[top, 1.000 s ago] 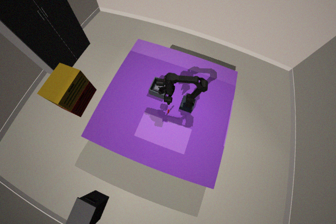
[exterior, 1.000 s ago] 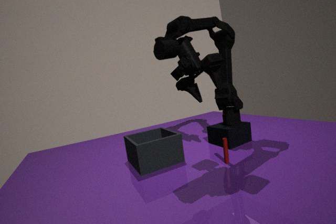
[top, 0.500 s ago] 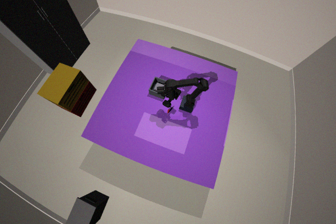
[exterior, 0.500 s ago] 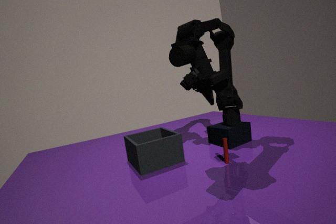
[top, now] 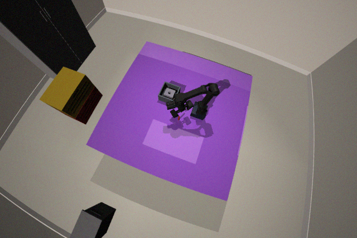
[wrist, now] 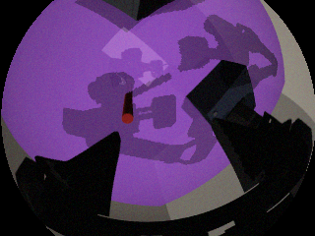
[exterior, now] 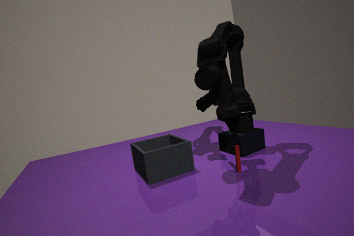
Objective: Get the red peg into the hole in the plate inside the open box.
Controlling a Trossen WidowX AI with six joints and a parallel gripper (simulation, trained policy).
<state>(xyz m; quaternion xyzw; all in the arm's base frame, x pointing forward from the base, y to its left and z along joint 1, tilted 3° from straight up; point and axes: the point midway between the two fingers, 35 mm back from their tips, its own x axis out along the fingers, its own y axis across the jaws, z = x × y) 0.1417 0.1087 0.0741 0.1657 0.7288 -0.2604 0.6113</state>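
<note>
Now: gripper tip 80 mm above the red peg, 30 mm to the right of it and 20 mm short of it. Round my gripper tip: dark grey box 200 mm ahead, 150 mm to the right, 90 mm below; grey plate 200 mm ahead, 150 mm to the right, 70 mm below.
</note>
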